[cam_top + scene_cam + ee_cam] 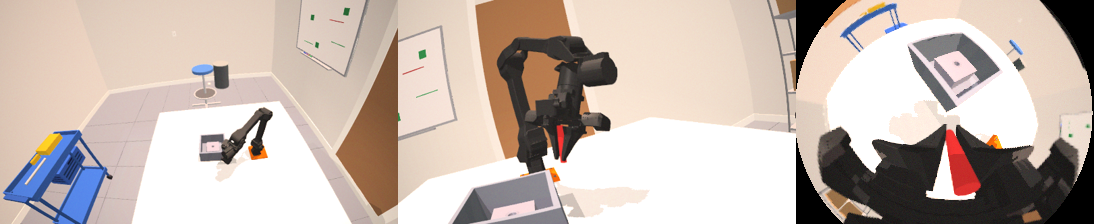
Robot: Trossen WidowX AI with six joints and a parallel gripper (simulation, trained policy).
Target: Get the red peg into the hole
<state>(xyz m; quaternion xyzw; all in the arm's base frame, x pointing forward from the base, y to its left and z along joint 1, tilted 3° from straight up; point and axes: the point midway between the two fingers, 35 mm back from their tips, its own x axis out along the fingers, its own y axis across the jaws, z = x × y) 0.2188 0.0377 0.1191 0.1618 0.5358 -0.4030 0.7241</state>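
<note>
Now: the plate 90 mm ahead of my gripper tip, 140 mm to the right of it and 60 mm below it. From my gripper tip the other things lie so: red peg (10 mm behind, 20 mm to the left, 30 mm above); grey box (90 mm ahead, 140 mm to the right, 80 mm below).
</note>
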